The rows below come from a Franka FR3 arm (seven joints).
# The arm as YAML. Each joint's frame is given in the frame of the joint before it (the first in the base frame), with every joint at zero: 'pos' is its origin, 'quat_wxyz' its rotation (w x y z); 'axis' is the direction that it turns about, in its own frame. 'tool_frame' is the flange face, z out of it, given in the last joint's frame.
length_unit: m
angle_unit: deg
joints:
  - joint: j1
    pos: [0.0, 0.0, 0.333]
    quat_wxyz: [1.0, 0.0, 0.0, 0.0]
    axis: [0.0, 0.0, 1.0]
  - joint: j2
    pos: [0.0, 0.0, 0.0]
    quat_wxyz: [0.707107, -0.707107, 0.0, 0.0]
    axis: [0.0, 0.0, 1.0]
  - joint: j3
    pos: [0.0, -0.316, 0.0]
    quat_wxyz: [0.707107, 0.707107, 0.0, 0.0]
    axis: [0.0, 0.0, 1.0]
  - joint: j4
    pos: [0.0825, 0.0, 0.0]
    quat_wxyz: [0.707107, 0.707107, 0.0, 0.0]
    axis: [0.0, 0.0, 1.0]
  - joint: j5
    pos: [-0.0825, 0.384, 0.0]
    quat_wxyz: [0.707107, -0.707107, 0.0, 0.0]
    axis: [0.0, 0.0, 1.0]
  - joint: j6
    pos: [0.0, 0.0, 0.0]
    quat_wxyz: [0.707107, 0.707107, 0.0, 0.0]
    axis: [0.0, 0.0, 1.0]
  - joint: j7
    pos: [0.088, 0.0, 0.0]
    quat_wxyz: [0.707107, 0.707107, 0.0, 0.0]
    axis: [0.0, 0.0, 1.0]
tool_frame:
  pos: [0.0, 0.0, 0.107]
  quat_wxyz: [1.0, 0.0, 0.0, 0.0]
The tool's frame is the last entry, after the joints.
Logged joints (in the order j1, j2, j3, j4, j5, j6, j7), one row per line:
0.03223 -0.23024 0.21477 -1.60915 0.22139 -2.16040 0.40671
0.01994 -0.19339 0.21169 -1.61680 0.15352 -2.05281 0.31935
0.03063 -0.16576 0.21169 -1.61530 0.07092 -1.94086 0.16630
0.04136 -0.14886 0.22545 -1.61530 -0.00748 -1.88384 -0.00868
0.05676 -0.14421 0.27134 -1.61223 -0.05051 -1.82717 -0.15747
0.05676 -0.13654 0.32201 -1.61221 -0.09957 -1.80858 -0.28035
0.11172 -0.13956 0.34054 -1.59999 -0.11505 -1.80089 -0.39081
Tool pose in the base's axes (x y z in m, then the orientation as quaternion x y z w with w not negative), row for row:
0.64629 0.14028 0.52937 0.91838 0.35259 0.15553 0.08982
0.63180 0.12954 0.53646 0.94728 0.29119 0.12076 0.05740
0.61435 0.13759 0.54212 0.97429 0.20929 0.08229 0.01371
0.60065 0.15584 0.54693 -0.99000 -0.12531 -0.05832 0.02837
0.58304 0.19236 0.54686 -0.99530 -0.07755 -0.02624 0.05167
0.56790 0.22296 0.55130 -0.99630 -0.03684 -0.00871 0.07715
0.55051 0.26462 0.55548 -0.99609 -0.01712 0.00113 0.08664
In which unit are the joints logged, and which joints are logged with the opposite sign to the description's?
The joints are logged in radians. Opposite sign: j2, j5, j6, j7.
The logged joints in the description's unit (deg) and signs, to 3 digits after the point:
1.847 13.192 12.305 -92.198 -12.685 123.782 -23.303
1.142 11.080 12.129 -92.636 -8.796 117.617 -18.297
1.755 9.497 12.129 -92.550 -4.063 111.203 -9.528
2.370 8.529 12.917 -92.550 0.429 107.936 0.497
3.252 8.263 15.547 -92.374 2.894 104.689 9.022
3.252 7.823 18.450 -92.373 5.705 103.624 16.063
6.401 7.996 19.512 -91.673 6.592 103.183 22.392

